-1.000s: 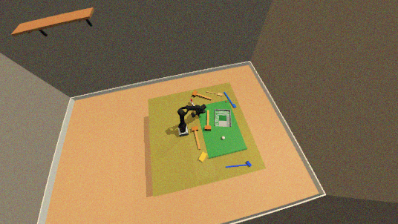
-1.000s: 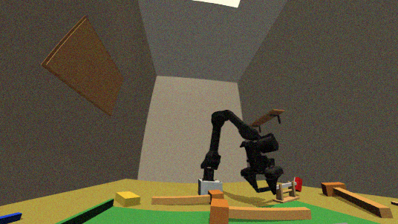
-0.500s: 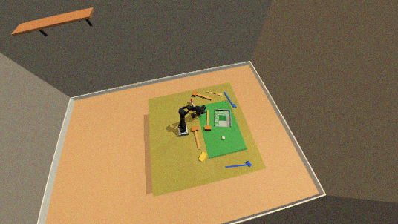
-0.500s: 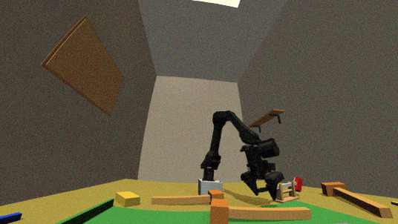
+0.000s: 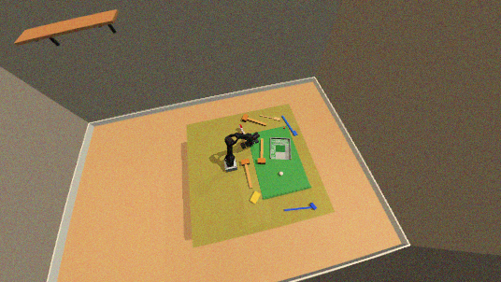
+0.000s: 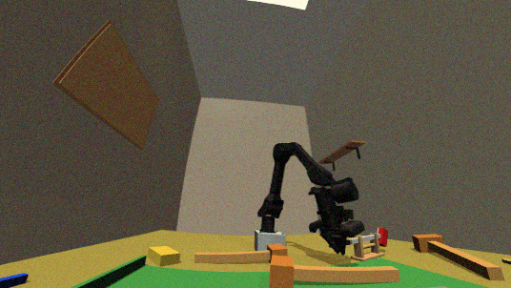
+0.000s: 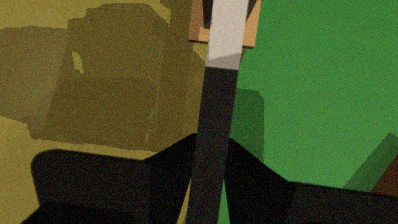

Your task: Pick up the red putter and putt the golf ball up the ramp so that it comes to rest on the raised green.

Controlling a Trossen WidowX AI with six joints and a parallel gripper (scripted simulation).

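Right now my gripper tip is 30 mm past the red putter, 110 mm to the right of it and 30 mm below it. From my gripper tip the other things lie so: white golf ball 250 mm ahead, 380 mm to the right, 10 mm below; then yellow block 50 mm behind, 550 mm to the right, 20 mm below; then green mat 250 mm ahead, 210 mm to the right, 30 mm below.
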